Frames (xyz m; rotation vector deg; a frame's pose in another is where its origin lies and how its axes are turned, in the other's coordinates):
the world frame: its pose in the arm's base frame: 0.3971 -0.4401 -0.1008 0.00 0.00 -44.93
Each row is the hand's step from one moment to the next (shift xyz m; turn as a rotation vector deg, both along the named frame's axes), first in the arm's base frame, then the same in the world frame.
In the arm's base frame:
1: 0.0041 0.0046 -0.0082 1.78 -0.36 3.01
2: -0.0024 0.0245 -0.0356 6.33 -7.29 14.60
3: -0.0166 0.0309 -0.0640 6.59 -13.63 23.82
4: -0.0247 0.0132 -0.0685 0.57 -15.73 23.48
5: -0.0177 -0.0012 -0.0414 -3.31 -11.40 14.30
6: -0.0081 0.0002 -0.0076 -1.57 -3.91 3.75
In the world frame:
1: -0.0003 0.0062 -0.0082 1.51 1.00 3.01
2: -0.0190 0.0157 -0.0356 9.63 -0.69 14.60
3: -0.0336 0.0102 -0.0640 14.29 -5.00 23.82
4: -0.0268 -0.0081 -0.0685 11.51 -10.73 23.48
5: -0.0117 -0.0134 -0.0414 5.71 -10.41 14.30
6: -0.0059 -0.0056 -0.0076 1.65 -3.88 3.75

